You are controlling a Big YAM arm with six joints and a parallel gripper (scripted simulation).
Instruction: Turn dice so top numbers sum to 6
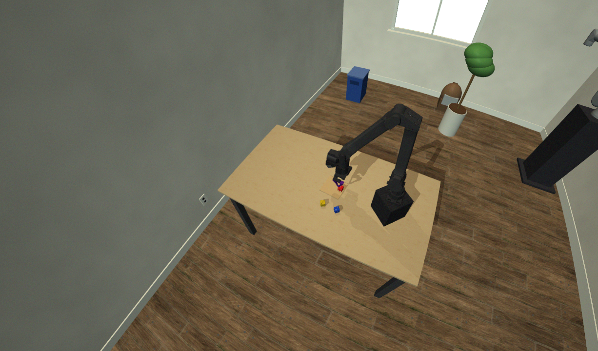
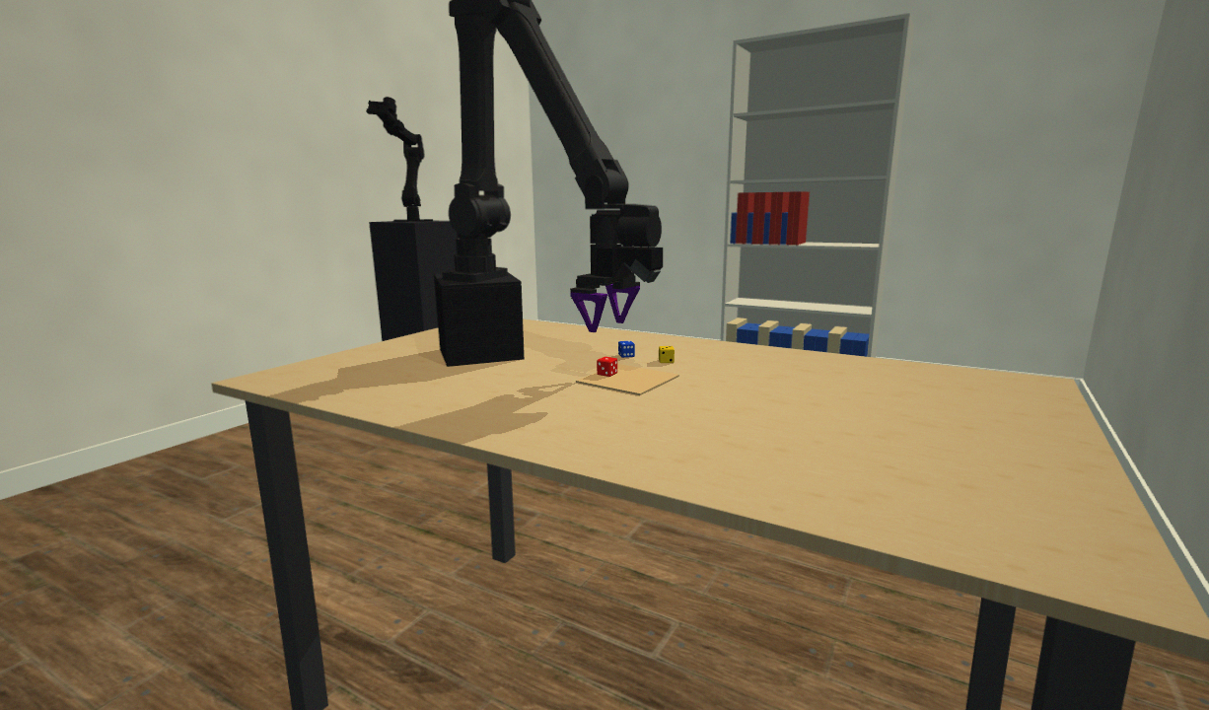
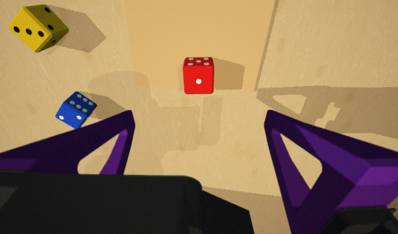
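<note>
My hand is 3 cm past the blue die, 16 cm to the right of it and 9 cm above it. From my hand the other things lie so: red die (8 cm below); yellow die (6 cm ahead, 15 cm to the left, 9 cm below); tan mat (5 cm ahead, 10 cm below).
</note>
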